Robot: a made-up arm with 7 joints. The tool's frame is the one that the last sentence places.
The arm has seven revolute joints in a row. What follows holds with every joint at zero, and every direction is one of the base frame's. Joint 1 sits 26 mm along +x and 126 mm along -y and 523 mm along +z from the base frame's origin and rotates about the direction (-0.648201, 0.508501, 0.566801). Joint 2 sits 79 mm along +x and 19 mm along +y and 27 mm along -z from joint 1 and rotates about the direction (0.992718, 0.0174, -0.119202). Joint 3 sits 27 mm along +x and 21 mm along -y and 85 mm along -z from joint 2 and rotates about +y. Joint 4 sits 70 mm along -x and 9 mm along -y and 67 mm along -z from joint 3 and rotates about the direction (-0.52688, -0.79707, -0.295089). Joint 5 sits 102 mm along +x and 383 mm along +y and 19 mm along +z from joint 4 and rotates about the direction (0.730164, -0.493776, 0.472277). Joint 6 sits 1 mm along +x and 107 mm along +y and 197 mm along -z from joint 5 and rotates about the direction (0.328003, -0.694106, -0.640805). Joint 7 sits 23 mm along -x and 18 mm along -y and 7 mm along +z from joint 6 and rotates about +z. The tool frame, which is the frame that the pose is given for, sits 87 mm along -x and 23 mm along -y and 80 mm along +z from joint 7; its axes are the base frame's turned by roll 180, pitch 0 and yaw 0 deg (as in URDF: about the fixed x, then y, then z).
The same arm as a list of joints. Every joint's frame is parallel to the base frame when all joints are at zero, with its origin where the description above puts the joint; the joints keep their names.
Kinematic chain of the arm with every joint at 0, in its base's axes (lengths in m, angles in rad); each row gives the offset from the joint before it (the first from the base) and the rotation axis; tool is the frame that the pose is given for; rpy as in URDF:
joint 1: xyz 0.026 -0.126 0.523 axis -0.648201 0.508501 0.566801
joint 2: xyz 0.079 0.019 -0.027 axis 0.992718 0.0174 -0.119202
joint 3: xyz 0.027 -0.021 -0.085 axis +y
joint 4: xyz -0.07 -0.009 -0.067 axis -0.52688 -0.79707 -0.295089
joint 5: xyz 0.102 0.383 0.019 axis 0.730164 -0.493776 0.472277
joint 6: xyz 0.001 0.107 -0.197 axis 0.328003 -0.694106 -0.640805
joint 7: xyz -0.023 -0.018 0.007 axis +z
tool: xyz -0.087 -0.023 0.08 rpy 3.1416 0 0

